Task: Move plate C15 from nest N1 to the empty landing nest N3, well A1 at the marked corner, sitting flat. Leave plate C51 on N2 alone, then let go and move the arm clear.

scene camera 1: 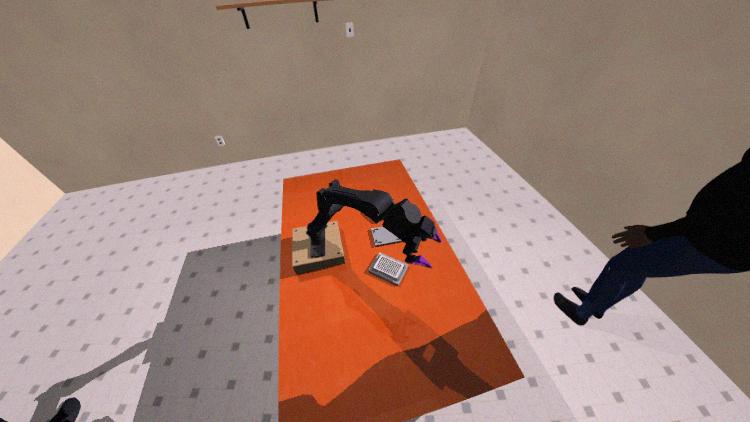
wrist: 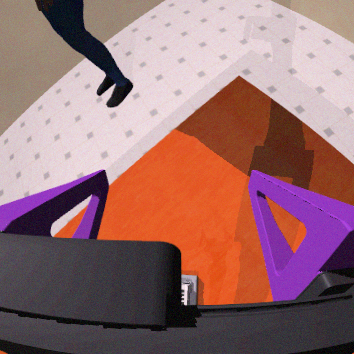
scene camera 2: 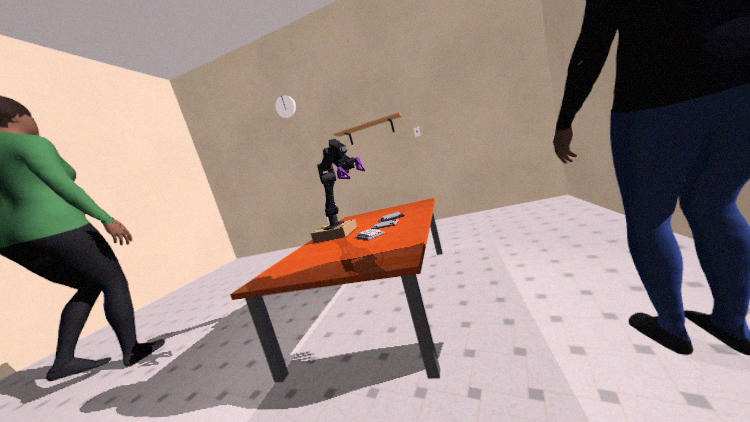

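A white welled plate (scene camera 1: 389,265) (scene camera 2: 370,233) (wrist: 185,294) sits on a grey nest at the end of the row nearest scene camera 2; a corner shows in the wrist view. A flat light-grey nest (scene camera 1: 384,236) (scene camera 2: 386,224) lies in the middle of the row and looks empty, partly hidden by the arm in scene camera 1. A third item (scene camera 2: 392,216), seemingly a nest with a plate, lies at the far end. Labels and corner marks are too small to read. My purple-fingered gripper (scene camera 1: 435,253) (scene camera 2: 356,173) (wrist: 178,177) is open and empty, high above the table.
The orange table (scene camera 1: 325,335) (scene camera 2: 314,270) (wrist: 160,200) carries the arm's tan base block (scene camera 1: 330,256) (scene camera 2: 335,231) beside the row. A person in black and blue (scene camera 1: 655,257) (scene camera 2: 666,157) (wrist: 90,45) stands beyond the table; another in green (scene camera 2: 41,183) stands at the left.
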